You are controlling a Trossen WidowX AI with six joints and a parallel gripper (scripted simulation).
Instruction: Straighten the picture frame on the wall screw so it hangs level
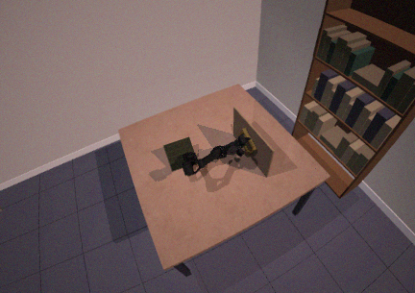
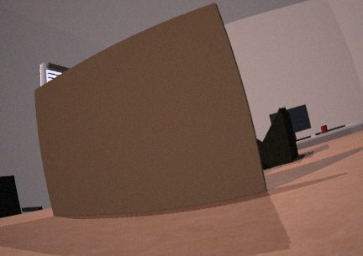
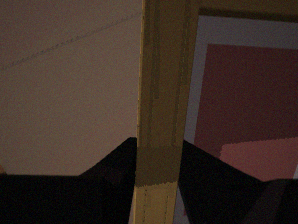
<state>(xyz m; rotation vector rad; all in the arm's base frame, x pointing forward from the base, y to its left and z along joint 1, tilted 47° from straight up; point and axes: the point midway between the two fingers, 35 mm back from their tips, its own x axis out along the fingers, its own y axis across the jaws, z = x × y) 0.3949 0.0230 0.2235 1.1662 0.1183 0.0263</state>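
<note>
My gripper tip is 20 mm to the right of the picture frame and 50 mm above it. Round my gripper tip: wall panel 10 mm ahead, 20 mm to the left, 60 mm below.
</note>
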